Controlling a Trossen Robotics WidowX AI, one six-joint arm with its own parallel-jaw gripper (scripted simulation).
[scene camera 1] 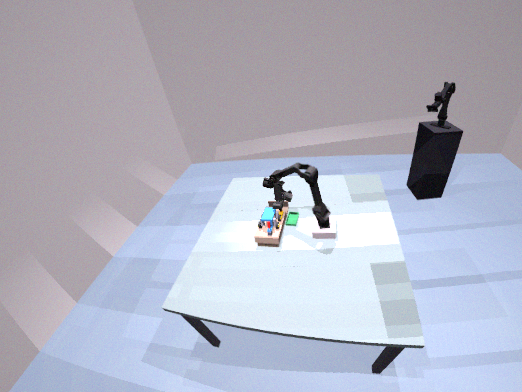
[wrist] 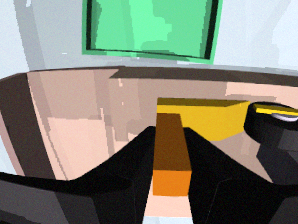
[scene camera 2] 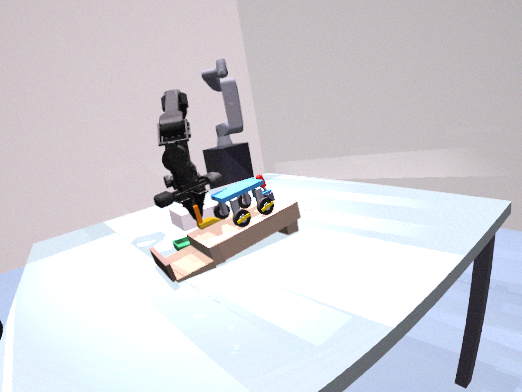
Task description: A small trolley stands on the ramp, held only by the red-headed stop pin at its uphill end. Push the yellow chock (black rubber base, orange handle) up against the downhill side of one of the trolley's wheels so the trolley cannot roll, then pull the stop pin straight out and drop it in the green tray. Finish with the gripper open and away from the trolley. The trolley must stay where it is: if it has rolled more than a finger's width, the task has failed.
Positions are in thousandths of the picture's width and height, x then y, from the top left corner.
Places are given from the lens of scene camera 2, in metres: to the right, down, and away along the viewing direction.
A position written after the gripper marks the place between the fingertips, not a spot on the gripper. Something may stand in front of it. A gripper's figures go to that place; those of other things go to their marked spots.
gripper (scene camera 2: 380, 557): -0.17, 0.06, 0.85
blue-topped trolley (scene camera 2: 463, 555): -0.05, 0.05, 0.79
wooden ramp (scene camera 2: 424, 616): -0.09, 0.11, 0.75
